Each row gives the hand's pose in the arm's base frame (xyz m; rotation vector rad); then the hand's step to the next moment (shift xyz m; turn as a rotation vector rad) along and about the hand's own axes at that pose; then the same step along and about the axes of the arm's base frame.
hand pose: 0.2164 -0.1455 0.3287 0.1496 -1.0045 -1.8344
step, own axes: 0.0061 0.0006 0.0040 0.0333 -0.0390 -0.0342
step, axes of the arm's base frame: -0.0046 -0.0028 0.0050 -0.0266 -0.0402 -0.0384
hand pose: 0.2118 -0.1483 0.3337 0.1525 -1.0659 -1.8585
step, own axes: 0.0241 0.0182 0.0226 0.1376 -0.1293 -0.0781
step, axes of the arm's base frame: -0.0123 -0.0081 0.0347 -0.1208 -0.1331 -0.0971
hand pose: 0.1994 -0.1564 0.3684 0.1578 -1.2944 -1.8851
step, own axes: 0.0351 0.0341 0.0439 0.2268 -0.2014 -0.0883
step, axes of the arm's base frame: -0.0268 0.0032 0.0600 -0.2136 -0.1919 -0.1317
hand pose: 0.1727 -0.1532 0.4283 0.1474 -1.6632 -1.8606
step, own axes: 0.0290 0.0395 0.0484 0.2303 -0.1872 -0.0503
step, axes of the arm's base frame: -0.0313 0.0263 0.0554 -0.2292 -0.1612 -0.1099
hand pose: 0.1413 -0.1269 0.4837 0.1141 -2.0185 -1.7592
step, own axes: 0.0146 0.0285 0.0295 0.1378 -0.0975 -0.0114
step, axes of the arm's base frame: -0.0179 0.0271 0.0291 -0.1411 -0.0767 -0.0534
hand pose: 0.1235 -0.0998 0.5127 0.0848 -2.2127 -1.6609
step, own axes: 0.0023 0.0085 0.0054 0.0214 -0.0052 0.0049
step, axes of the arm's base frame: -0.0024 0.0069 0.0073 -0.0224 -0.0028 -0.0005
